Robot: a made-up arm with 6 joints. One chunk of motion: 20 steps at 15 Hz.
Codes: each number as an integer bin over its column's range. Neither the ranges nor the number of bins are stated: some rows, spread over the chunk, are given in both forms.
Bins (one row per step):
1: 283 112 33 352 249 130
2: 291 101 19 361 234 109
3: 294 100 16 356 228 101
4: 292 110 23 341 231 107
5: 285 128 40 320 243 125
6: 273 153 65 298 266 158
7: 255 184 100 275 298 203
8: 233 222 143 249 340 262
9: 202 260 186 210 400 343
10: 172 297 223 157 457 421
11: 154 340 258 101 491 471
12: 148 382 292 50 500 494
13: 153 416 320 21 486 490
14: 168 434 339 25 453 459
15: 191 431 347 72 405 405
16: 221 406 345 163 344 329
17: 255 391 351 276 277 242
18: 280 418 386 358 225 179
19: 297 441 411 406 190 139
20: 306 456 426 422 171 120
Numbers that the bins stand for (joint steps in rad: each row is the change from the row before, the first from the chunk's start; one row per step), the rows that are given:
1: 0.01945 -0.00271 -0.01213 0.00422 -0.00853 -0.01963
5: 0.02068 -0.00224 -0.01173 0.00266 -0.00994 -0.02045
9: -0.03048 0.00163 -0.00344 -0.00273 0.02693 0.01538
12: -0.06377 0.00521 0.00257 -0.01055 0.05042 0.04021
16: -0.01877 0.00592 0.00558 -0.00503 0.01378 0.01308
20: 0.03363 0.00739 0.01018 0.00765 -0.02684 -0.02127
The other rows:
2: 0.02438 -0.00304 -0.01292 0.00466 -0.01205 -0.02308
3: 0.02623 -0.00306 -0.01309 0.00442 -0.01346 -0.02440
4: 0.02500 -0.00277 -0.01269 0.00368 -0.01275 -0.02341
6: 0.01329 -0.00151 -0.01031 0.00158 -0.00453 -0.01503
7: 0.00219 -0.00060 -0.00832 0.00045 0.00298 -0.00763
8: -0.01137 0.00052 -0.00588 -0.00082 0.01284 0.00207
10: -0.04897 0.00272 -0.00134 -0.00532 0.04032 0.02821
11: -0.06007 0.00398 0.00064 -0.00806 0.04830 0.03642
13: -0.06068 0.00621 0.00416 -0.01197 0.04713 0.03955
14: -0.05144 0.00674 0.00524 -0.01178 0.03938 0.03445
15: -0.03726 0.00665 0.00569 -0.00948 0.02811 0.02558
17: 0.00219 0.00548 0.00592 0.00050 -0.00195 -0.00122
18: 0.01760 0.00627 0.00791 0.00451 -0.01416 -0.01158
19: 0.02808 0.00695 0.00932 0.00686 -0.02238 -0.01815

